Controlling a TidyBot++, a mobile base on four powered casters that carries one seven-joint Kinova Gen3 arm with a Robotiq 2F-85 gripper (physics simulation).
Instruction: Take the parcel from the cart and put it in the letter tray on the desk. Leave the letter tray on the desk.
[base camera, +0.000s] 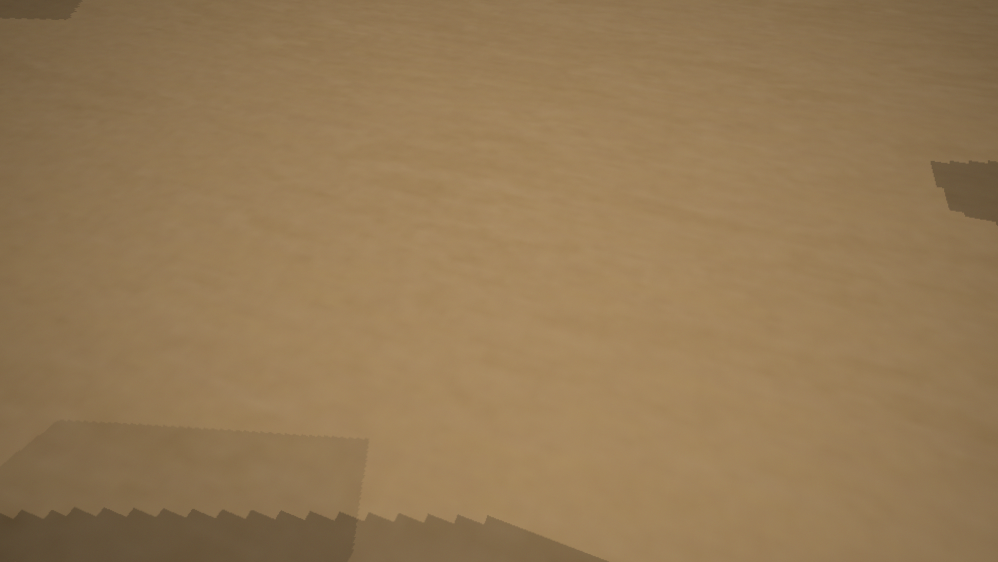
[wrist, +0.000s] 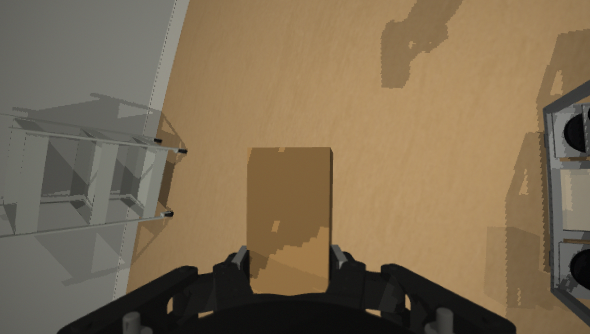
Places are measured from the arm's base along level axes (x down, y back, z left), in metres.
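Pixels of known places: gripper, fingertip midpoint: (wrist: 290, 259).
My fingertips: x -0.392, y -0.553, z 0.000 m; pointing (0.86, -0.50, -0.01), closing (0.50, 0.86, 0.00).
Note:
Behind a point stands the place of what it marks.
My gripper (wrist: 290, 259) {x -0.392, y -0.553, z 0.000 m} is shut on the parcel (wrist: 290, 200) {x -0.410, y -0.542, z -0.043 m}, a brown cuboid box, in the lower middle of the wrist view. The fingers press on its left and right sides, and the box sticks out beyond the fingertips. The parcel is held above the wooden floor (wrist: 425, 150) {x 0.397, y -0.453, z -0.160 m}. The gripper and the parcel do not show in the base camera view. The cart, the desk and the letter tray cannot be made out in either view.
The base camera view shows wooden floor (base camera: 523, 279) {x 0.396, y -0.426, z -0.006 m} with shadows. In the wrist view, a pale ladder-like frame (wrist: 103, 175) {x -0.041, y -1.812, z -0.079 m} with black feet is at the left, by a grey wall (wrist: 75, 50) {x -0.136, y -2.024, z -0.743 m}. A grey-framed structure (wrist: 565, 101) with pale boxes and black round parts is at the right edge.

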